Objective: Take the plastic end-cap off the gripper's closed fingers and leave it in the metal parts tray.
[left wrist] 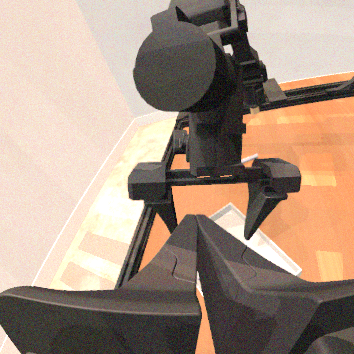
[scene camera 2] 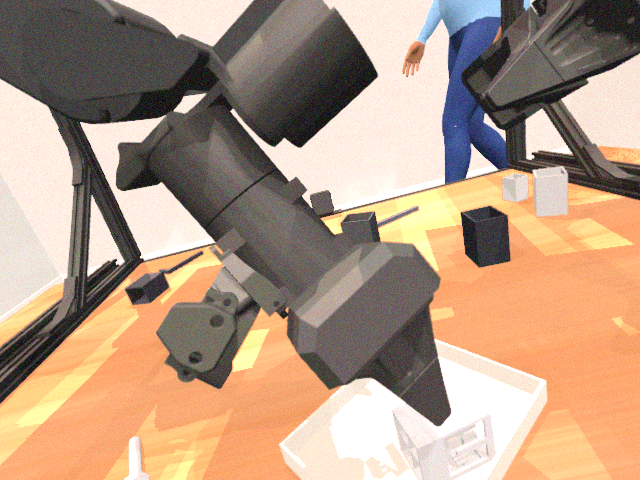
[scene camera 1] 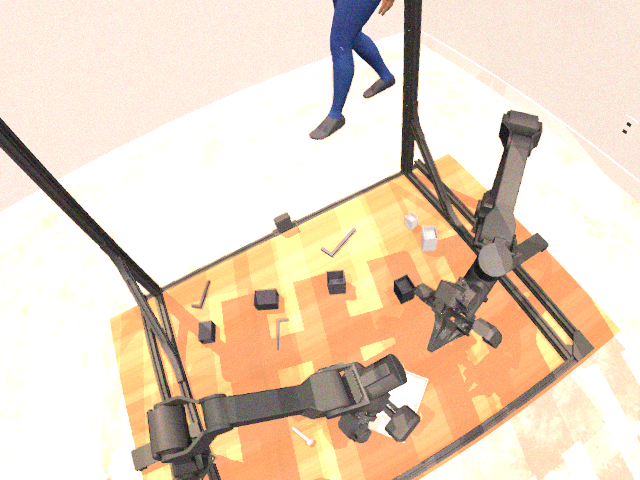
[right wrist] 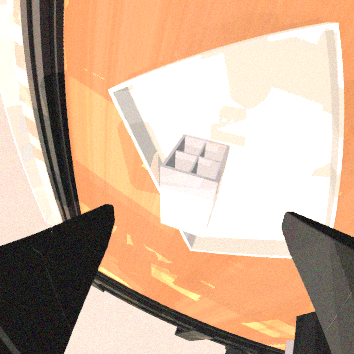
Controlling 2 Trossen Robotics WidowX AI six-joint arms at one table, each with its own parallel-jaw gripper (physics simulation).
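Pixels of known places: left gripper, between the fingertips: (left wrist: pixel 193 222) (scene camera 2: pixel 488 103) (scene camera 1: pixel 428 351); right gripper, between the fingertips: (scene camera 2: pixel 406 388) (scene camera 1: pixel 395 404) (right wrist: pixel 200 217); left arm's base, origin of its link: (right wrist: pixel 237 349); right arm's base, origin of its link: (left wrist: pixel 253 101) (scene camera 1: pixel 197 462).
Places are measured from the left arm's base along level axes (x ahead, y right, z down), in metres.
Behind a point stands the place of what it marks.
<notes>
The pale end-cap (scene camera 2: pixel 421 457) {z -0.012, x 0.570, y -0.047 m} (right wrist: pixel 191 190) {z -0.020, x 0.556, y -0.031 m}, a small box with a four-part grid on one face, is at the white parts tray (scene camera 1: pixel 413 387) {z 0.017, x 0.490, y -0.035 m} (scene camera 2: pixel 493 364) {z 0.002, x 0.467, y -0.022 m} (left wrist: pixel 274 252) {z 0.017, x 0.523, y 0.049 m} (right wrist: pixel 280 190) {z 0.017, x 0.529, y 0.017 m}, within its outline and overlapping one wall in the right wrist view. Whether it lies flat cannot be told. It is hidden in scene camera 1 and the left wrist view. My right gripper (scene camera 1: pixel 379 421) (right wrist: pixel 200 217) {z -0.034, x 0.552, y -0.022 m} is wide open and empty above the tray; a fingertip is near the end-cap in scene camera 2. My left gripper (scene camera 1: pixel 432 348) {z -0.190, x 0.463, y -0.031 m} (scene camera 2: pixel 491 116) {z -0.190, x 0.463, y -0.031 m} (left wrist: pixel 193 222) {z -0.190, x 0.463, y -0.031 m} is shut and bare, off to the side and higher.
A white bolt (scene camera 1: pixel 303 436) {z 0.009, x 0.722, y 0.111 m} (scene camera 2: pixel 135 457) {z 0.009, x 0.720, y 0.117 m} lies left of the tray. Several dark boxes, one (scene camera 1: pixel 404 288) {z -0.023, x 0.295, y 0.105 m} (scene camera 2: pixel 485 236) {z -0.021, x 0.311, y 0.091 m} nearest the left gripper, and hex keys lie farther back. Two white boxes (scene camera 1: pixel 410 220) {z -0.020, x 0.098, y 0.193 m} (scene camera 1: pixel 429 238) {z -0.041, x 0.140, y 0.115 m} stand at the back right. A person (scene camera 1: pixel 343 56) stands beyond the table.
</notes>
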